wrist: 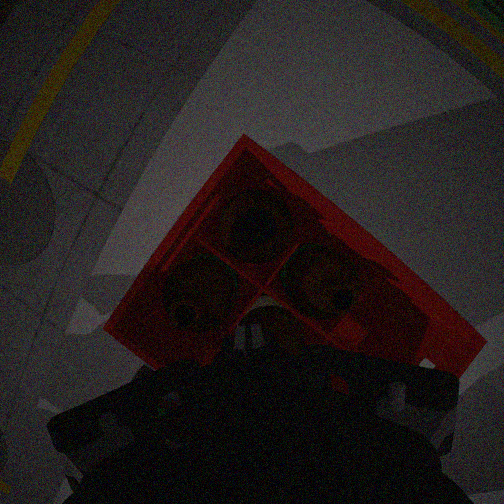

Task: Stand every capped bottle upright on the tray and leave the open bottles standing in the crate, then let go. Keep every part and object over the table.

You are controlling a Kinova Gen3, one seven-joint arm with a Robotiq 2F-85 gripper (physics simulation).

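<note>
The wrist view is very dim. A red crate (150,320) with cross dividers lies below me on the grey table (325,75). Dark round bottles stand in three of its compartments: one at the far side (255,225), one at the left (200,295) and one at the right (325,287). I cannot tell whether they are capped or open. My gripper (255,334) is shut and empty, with its fingertips over the crate's near compartment, close to where the dividers cross. Its body hides that compartment. The tray is not in view.
The table's edge runs along the left (165,150), and beyond it lies dark floor with a yellow line (50,90). Another yellow line (465,35) curves at the top right.
</note>
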